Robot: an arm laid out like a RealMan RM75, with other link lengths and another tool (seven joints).
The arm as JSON. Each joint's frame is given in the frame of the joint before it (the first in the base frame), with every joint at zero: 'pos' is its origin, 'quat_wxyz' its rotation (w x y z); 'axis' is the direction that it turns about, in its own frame. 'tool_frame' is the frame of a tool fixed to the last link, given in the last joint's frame.
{
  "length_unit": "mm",
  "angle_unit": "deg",
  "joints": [
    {
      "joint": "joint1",
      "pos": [
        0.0,
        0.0,
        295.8
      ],
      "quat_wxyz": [
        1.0,
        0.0,
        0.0,
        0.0
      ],
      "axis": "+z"
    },
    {
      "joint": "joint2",
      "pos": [
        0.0,
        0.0,
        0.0
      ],
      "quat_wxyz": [
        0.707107,
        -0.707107,
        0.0,
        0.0
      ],
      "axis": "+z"
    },
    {
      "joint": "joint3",
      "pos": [
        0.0,
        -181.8,
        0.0
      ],
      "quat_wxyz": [
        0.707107,
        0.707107,
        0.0,
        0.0
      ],
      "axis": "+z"
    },
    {
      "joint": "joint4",
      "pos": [
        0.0,
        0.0,
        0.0
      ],
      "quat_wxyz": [
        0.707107,
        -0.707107,
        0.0,
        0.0
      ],
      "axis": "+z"
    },
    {
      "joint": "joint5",
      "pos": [
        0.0,
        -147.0,
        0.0
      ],
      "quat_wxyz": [
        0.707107,
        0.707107,
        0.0,
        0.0
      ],
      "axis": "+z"
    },
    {
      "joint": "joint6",
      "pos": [
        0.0,
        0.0,
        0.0
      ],
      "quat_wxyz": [
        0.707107,
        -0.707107,
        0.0,
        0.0
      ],
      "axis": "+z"
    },
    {
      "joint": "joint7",
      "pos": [
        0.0,
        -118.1,
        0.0
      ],
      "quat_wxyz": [
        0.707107,
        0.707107,
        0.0,
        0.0
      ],
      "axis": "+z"
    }
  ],
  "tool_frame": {
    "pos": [
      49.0,
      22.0,
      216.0
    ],
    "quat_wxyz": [
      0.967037,
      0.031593,
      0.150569,
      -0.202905
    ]
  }
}
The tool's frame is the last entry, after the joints.
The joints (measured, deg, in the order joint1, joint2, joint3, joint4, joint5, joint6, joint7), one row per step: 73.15 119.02 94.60 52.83 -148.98 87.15 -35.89; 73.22 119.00 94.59 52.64 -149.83 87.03 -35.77; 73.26 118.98 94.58 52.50 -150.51 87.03 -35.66; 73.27 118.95 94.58 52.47 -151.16 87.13 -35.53; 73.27 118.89 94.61 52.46 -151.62 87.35 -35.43; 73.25 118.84 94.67 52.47 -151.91 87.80 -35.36; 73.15 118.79 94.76 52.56 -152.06 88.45 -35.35; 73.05 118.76 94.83 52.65 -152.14 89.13 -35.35; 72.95 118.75 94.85 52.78 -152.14 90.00 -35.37; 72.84 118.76 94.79 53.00 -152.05 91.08 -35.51
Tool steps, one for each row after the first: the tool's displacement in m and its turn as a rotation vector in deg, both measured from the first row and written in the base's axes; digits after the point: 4 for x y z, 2 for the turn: 0.0029 0.0033 0.0027 0.62 -0.65 0.08; 0.0056 0.0054 0.0051 1.07 -1.22 0.07; 0.0081 0.0073 0.0077 1.49 -1.77 0.05; 0.0103 0.0082 0.0099 1.75 -2.23 -0.06; 0.0125 0.0074 0.0120 1.77 -2.68 -0.34; 0.0150 0.0052 0.0139 1.59 -3.09 -0.74; 0.0173 0.0024 0.0156 1.32 -3.48 -1.15; 0.0198 -0.0015 0.0174 0.85 -3.95 -1.61; 0.0224 -0.0065 0.0193 0.13 -4.52 -2.00
